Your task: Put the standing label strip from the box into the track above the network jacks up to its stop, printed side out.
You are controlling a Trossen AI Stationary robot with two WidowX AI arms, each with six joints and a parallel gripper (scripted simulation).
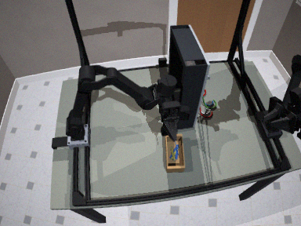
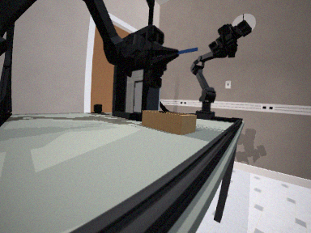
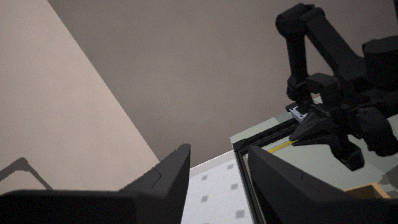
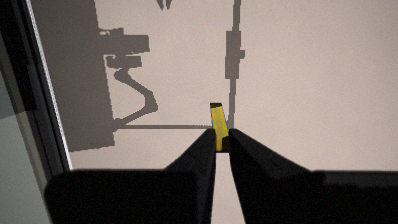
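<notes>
The label strip is 28 cm to the right of my left hand, 18 cm below it and 3 cm behind it. Also, from my left hand: box: 39 cm below, 27 cm to the right, 9 cm behind.
My right gripper is now 5 cm short of the label strip and 1 cm to the right of it. Round my right hand: box: 1 cm behind, 2 cm to the left, 21 cm below.
</notes>
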